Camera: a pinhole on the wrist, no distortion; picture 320 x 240 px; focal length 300.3 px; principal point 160.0 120.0 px. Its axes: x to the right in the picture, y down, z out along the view. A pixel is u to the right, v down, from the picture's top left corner.
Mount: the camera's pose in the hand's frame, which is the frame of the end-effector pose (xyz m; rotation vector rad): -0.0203 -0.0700 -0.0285 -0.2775 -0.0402 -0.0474
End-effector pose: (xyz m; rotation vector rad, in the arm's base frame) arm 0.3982 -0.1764 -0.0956 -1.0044 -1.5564 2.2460
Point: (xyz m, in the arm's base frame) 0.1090 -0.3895 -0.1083
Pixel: 266.8 132.0
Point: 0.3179 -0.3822 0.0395
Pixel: 72.7 53.0
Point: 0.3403 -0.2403 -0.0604
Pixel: 200.9 165.7
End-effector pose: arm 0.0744 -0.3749 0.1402 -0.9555 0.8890 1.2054
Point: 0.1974 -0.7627 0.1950
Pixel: behind the camera
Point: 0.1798 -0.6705 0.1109
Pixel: behind the camera
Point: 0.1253 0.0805 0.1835
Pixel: 264.2 78.2
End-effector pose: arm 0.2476 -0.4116 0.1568 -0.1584 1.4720 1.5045
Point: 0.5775 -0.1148 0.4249
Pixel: 73.2 86.0
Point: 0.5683 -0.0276 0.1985
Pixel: 196.8 11.7
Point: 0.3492 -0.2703 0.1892
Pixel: 201.8 115.3
